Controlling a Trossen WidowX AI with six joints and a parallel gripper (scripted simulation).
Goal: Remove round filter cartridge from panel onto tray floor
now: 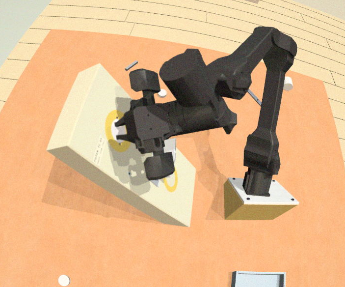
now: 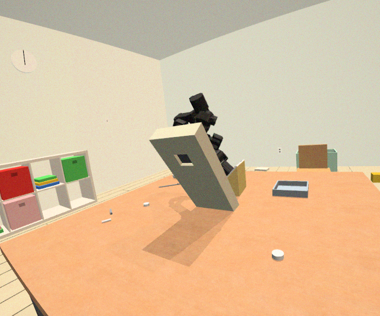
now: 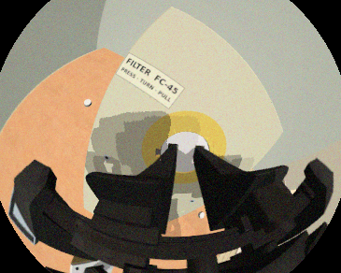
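Now: gripper tip 420 mm past the grey-blue tray, 280 mm to the right of it and 270 mm above it. From my gripper tip the other things lie so: round white filter cartridge 10 mm ahead, 10 mm below; grey bar 70 mm ahead, 460 mm to the right, 270 mm below.
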